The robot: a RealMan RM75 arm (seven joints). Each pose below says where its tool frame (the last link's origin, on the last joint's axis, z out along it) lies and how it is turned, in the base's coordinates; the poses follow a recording.
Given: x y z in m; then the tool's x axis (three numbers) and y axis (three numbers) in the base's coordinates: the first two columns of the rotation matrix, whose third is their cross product.
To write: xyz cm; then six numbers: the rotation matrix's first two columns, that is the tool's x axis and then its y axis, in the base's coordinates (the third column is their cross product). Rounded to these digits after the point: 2 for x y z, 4 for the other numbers.
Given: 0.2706 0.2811 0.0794 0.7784 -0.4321 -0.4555 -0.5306 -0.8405 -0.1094
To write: 27.06 28.11 7.94 0.7784 -0.4321 -0.4555 -0.5306 -0.8405 -0.1094
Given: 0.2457 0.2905 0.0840 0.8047 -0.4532 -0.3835 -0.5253 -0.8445 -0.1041
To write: 24.57 29.05 8.40 0.8047 -0.4532 -0.3835 -0.5253 -0.8445 -0.1041
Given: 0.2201 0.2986 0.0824 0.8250 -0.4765 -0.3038 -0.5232 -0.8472 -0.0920
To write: 22.01 29.86 8.24 0.8250 -0.4765 -0.3038 -0.5232 -0.8472 -0.0920
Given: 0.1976 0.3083 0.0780 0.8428 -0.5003 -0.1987 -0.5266 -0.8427 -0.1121
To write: 19.76 30.83 7.80 0.8428 -0.5003 -0.1987 -0.5266 -0.8427 -0.1121
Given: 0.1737 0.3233 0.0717 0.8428 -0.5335 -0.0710 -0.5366 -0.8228 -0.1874
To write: 17.37 32.33 7.17 0.8428 -0.5335 -0.0710 -0.5366 -0.8228 -0.1874
